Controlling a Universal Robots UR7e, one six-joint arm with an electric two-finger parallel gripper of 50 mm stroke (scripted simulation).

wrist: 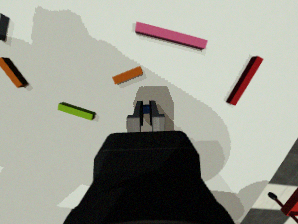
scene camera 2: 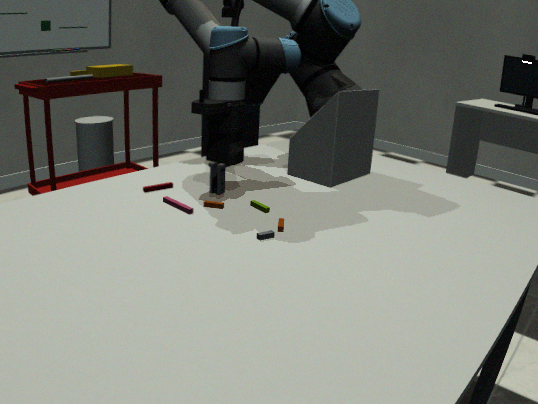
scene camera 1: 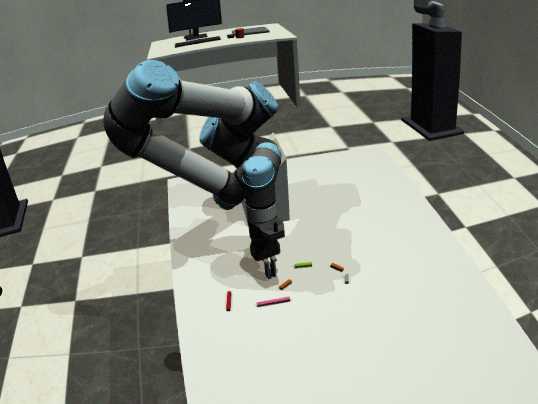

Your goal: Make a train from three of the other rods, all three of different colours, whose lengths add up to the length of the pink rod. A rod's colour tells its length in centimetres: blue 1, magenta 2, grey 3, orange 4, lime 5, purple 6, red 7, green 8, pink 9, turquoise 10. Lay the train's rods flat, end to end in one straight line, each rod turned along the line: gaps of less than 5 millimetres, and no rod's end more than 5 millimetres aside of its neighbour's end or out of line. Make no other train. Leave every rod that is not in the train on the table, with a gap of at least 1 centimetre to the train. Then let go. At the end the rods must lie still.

Labels:
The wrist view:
my gripper: 146, 108
pink rod: 141, 28
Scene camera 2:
my gripper: 217, 192
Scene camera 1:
my gripper: 270, 275

